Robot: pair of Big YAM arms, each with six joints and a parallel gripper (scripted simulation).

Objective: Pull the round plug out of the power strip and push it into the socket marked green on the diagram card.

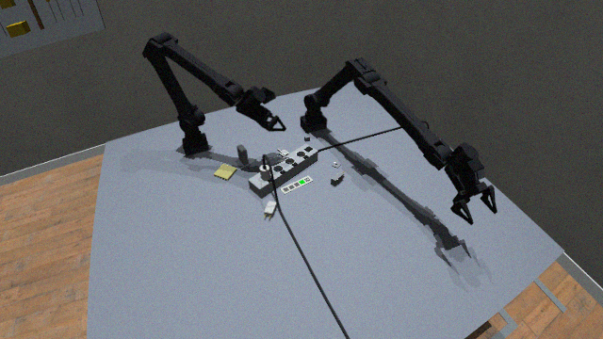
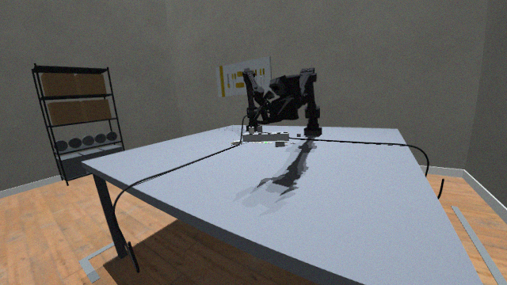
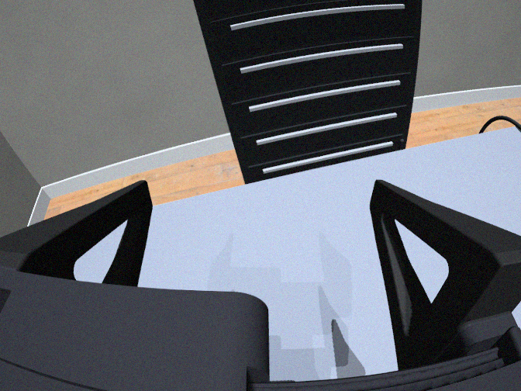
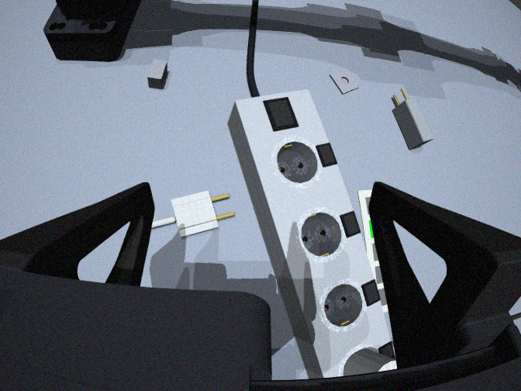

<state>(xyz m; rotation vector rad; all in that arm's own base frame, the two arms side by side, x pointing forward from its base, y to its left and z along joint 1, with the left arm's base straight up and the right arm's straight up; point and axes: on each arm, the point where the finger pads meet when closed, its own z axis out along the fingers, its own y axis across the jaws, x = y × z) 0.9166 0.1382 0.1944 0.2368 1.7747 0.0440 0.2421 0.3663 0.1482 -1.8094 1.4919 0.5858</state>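
Observation:
The round plug lies 15 cm ahead of my right hand, 10 cm to the right of it and 11 cm below it. Round my right hand: diagram card: 18 cm ahead, 2 cm to the left, 18 cm below; grey block: 4 cm behind, 17 cm to the right, 14 cm below; grey adapter: 20 cm ahead, 20 cm to the left, 17 cm below.

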